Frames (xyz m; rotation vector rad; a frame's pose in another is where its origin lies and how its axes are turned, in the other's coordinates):
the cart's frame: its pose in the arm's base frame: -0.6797 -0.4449 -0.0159 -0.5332 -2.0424 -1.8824
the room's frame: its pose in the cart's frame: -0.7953 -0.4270 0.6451 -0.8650 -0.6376 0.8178
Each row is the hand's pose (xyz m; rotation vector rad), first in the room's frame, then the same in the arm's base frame.
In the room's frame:
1: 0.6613 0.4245 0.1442 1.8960 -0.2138 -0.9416
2: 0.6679 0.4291 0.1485 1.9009 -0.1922 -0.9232
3: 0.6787 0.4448 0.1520 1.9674 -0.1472 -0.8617
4: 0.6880 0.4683 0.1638 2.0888 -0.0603 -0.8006
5: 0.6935 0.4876 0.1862 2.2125 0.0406 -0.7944
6: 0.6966 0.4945 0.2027 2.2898 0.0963 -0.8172
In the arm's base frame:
1: 0.1097 -0.0042 -0.0797 -0.5790 -2.5023 -0.2602
2: 0.1151 -0.0044 -0.0723 -0.5692 -2.4827 -0.2757
3: 0.1248 -0.0133 -0.0581 -0.5151 -2.4148 -0.2574
4: 0.1456 -0.0250 -0.0437 -0.3879 -2.3317 -0.2157
5: 0.1740 -0.0291 -0.0346 -0.2257 -2.2854 -0.1697
6: 0.1915 -0.0262 -0.0306 -0.1187 -2.2745 -0.1302

